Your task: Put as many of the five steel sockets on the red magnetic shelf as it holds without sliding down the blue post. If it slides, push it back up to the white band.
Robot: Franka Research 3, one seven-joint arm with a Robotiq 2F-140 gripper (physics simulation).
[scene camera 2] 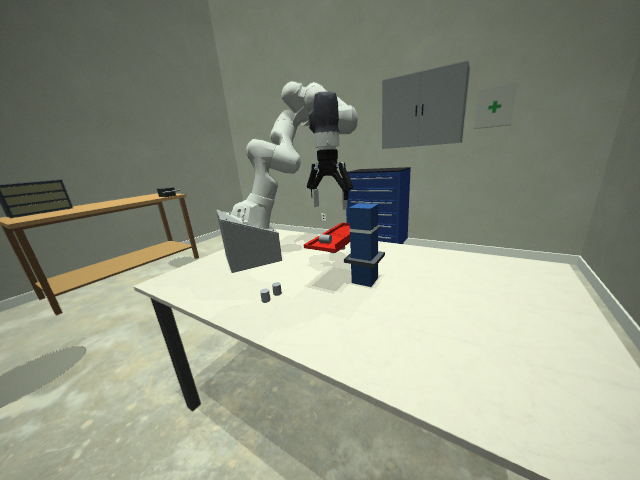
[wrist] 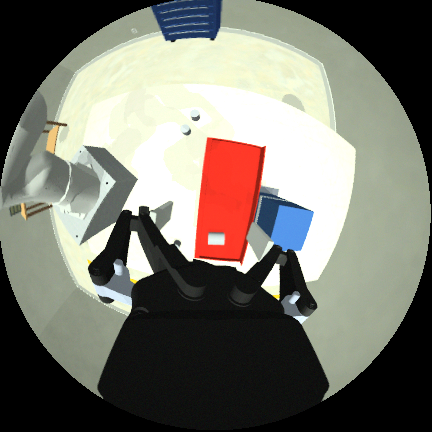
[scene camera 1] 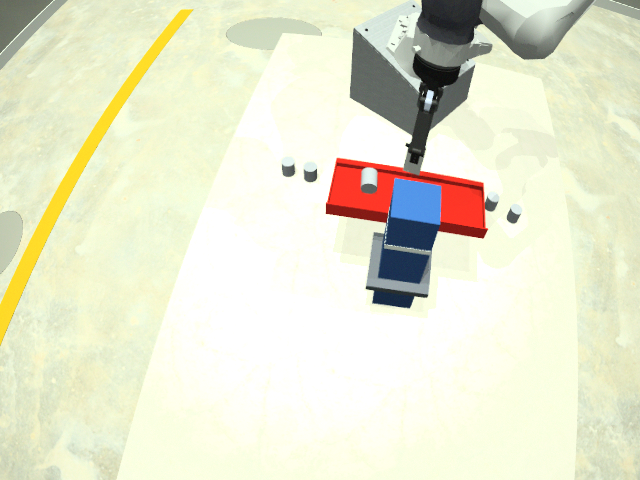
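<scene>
The red shelf (scene camera 1: 351,198) (scene camera 2: 337,238) (wrist: 230,185) is beside the blue post (scene camera 1: 416,198) (scene camera 2: 363,245) (wrist: 292,227), above the table. The post partly hides it, so its exact height against the white band (scene camera 1: 408,249) (scene camera 2: 363,230) is unclear. One steel socket (scene camera 1: 369,180) (scene camera 2: 325,238) (wrist: 216,238) lies on its side on the shelf, toward one end. Two upright sockets (scene camera 1: 288,166) (scene camera 1: 310,172) stand on the table at the left in scene camera 1, two more (scene camera 1: 491,201) (scene camera 1: 513,213) at the right. My gripper (scene camera 2: 330,199) (wrist: 210,220) is wide open and empty, above the shelf.
A grey collar (scene camera 1: 374,268) (scene camera 2: 364,258) surrounds the post low down, below the white band. The grey robot base (scene camera 1: 382,77) (scene camera 2: 250,250) (wrist: 107,192) stands behind the shelf in scene camera 1. A blue drawer cabinet (scene camera 2: 392,206) (wrist: 190,20) stands beyond the table.
</scene>
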